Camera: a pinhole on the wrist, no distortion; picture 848 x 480 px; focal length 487.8 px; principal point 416.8 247.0 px. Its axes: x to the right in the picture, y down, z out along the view. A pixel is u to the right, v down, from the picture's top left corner.
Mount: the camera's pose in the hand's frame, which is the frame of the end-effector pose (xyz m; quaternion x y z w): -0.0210 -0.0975 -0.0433 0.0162 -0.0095 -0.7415 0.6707
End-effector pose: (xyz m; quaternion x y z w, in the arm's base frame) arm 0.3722 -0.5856 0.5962 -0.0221 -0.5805 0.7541 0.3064
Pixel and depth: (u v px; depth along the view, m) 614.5 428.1 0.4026
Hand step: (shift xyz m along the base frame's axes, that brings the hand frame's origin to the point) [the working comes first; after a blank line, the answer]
In the camera's frame: 0.1632 0.1495 0.4026

-0.0981 -0.2270 0.3960
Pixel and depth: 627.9 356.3 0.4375
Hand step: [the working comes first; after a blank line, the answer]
In the camera's frame: 0.1893 0.0980 0.4375

-0.0569 -0.2791 0.4077
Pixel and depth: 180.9 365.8 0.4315
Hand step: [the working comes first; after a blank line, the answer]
In the camera's frame: -0.2087 0.1051 0.4315

-0.2671 -0.3098 0.0710
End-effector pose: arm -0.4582 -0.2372 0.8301 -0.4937 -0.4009 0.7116 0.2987
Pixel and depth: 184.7 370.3 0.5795
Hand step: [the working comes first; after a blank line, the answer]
In the camera's frame: -0.2757 0.1465 0.5795

-0.5610 -0.1214 -0.0931
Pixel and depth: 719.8 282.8 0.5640
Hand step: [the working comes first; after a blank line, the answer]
In the camera's frame: 0.3503 0.0414 0.5640

-0.4627 0.0554 0.5088
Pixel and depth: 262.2 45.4 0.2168
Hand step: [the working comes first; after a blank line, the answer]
In the camera's frame: -0.0687 -0.0896 0.2168

-0.1232 -0.1275 0.1030
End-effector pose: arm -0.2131 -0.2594 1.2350 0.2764 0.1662 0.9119 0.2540
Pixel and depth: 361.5 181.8 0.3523
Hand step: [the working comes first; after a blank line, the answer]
In the camera's frame: -0.0399 -0.0471 0.3523

0.2568 0.0529 0.1866
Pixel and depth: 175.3 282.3 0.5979
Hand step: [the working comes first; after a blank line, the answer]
In the camera's frame: -0.2960 0.0433 0.5979

0.2379 -0.0461 0.5386
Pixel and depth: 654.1 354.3 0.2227
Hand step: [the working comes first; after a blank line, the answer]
In the camera's frame: 0.1083 0.0490 0.2227

0.1782 0.2069 0.0521
